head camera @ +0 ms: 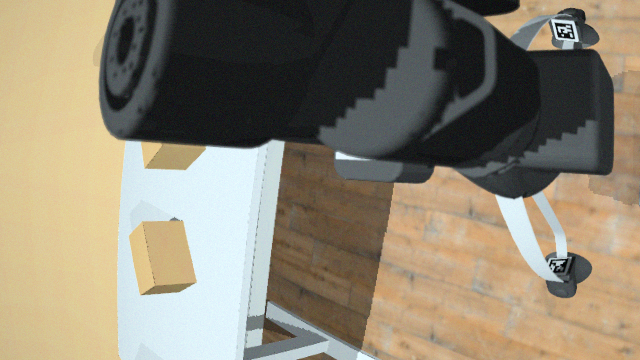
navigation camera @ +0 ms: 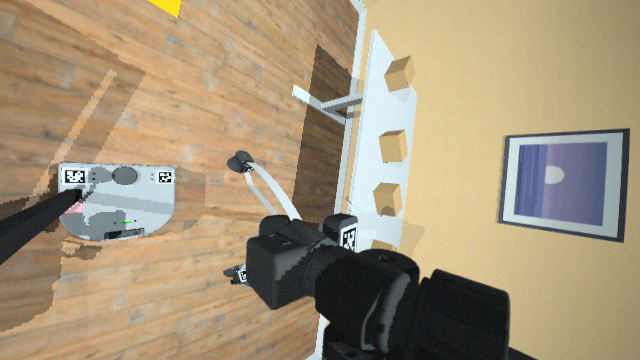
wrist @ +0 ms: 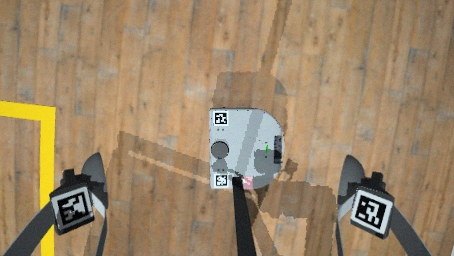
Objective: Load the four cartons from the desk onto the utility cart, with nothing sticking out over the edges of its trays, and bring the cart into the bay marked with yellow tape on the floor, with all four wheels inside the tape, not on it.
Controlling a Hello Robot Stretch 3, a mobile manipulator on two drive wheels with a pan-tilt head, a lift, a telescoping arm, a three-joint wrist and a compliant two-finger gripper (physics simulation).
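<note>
My gripper is wide open and empty, its fingers over the floor beside the desk. The white desk stands against the wall. In the navigation camera view a far carton, a second carton, a third carton and a fourth carton, largely hidden by the wrist, are in a row on it. The head camera view shows one whole carton and part of another. Yellow tape partly shows on the floor. The utility cart does not show.
My base stands on the wood floor, apart from the desk. A desk leg reaches out over the floor. A framed picture hangs on the wall beyond the desk. The mast rises from my base.
</note>
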